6 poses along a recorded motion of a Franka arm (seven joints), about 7.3 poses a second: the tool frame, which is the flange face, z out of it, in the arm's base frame.
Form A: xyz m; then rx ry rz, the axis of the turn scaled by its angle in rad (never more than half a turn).
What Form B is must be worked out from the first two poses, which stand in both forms.
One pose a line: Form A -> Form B
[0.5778 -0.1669 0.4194 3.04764 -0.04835 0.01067] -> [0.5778 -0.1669 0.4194 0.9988 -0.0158 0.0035 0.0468]
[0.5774 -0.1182 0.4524 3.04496 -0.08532 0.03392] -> [0.5774 -0.1182 0.4524 0.9984 -0.0280 0.0111 0.0476]
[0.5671 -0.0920 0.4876 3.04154 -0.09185 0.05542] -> [0.5671 -0.0920 0.4876 0.9982 -0.0301 0.0182 0.0491]
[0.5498 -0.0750 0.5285 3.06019 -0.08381 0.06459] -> [0.5498 -0.0750 0.5285 0.9986 -0.0273 0.0211 0.0398]
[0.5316 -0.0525 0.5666 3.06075 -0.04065 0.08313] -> [0.5316 -0.0525 0.5666 0.9988 -0.0133 0.0271 0.0397]
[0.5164 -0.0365 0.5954 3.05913 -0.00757 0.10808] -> [0.5164 -0.0365 0.5954 0.9986 -0.0025 0.0353 0.0403]
